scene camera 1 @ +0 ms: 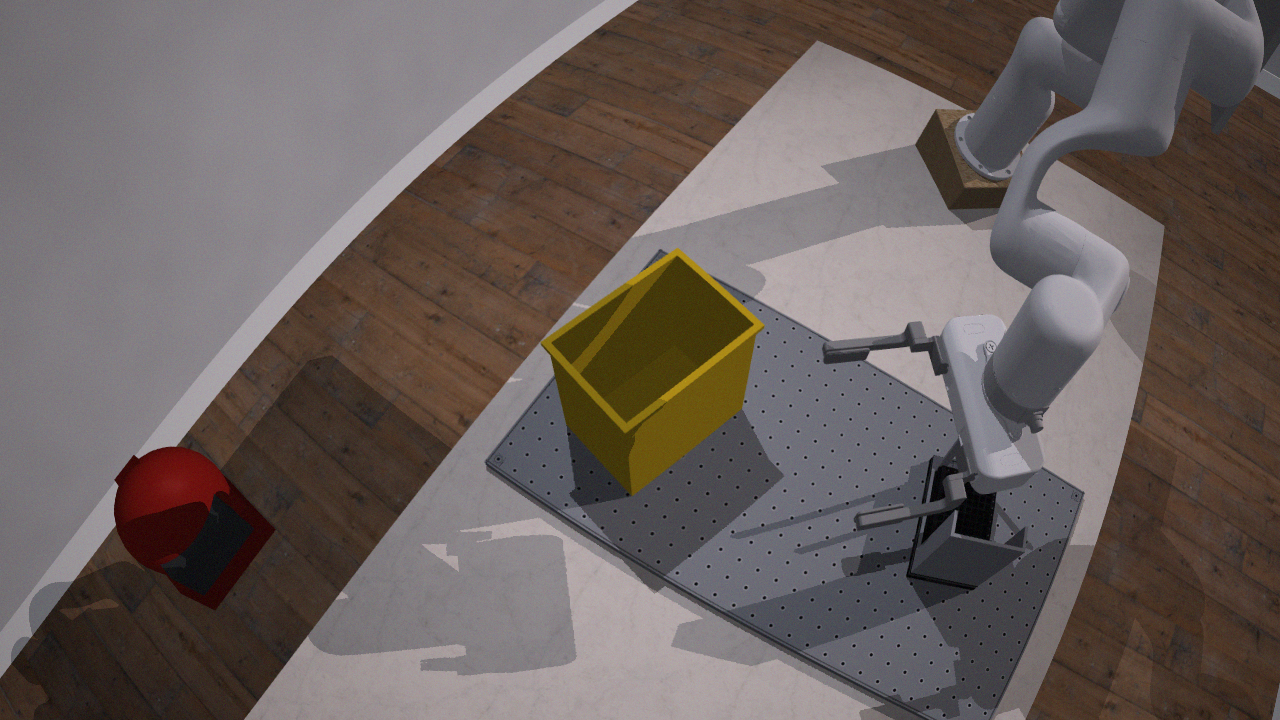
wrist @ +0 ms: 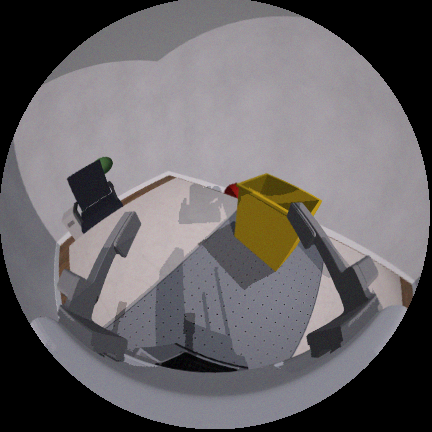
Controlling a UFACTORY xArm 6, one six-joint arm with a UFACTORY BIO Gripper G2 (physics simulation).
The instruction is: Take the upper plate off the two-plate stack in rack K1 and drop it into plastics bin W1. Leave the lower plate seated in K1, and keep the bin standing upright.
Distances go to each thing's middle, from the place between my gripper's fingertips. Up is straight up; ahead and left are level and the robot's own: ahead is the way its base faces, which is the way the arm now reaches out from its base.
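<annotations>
Offsets from my hand: yellow bin W1 (scene camera 1: 644,375), 3 cm behind, 21 cm to the right, 15 cm below; black gridded plate (scene camera 1: 975,515), 9 cm behind, 18 cm to the left, 20 cm below.
</annotations>
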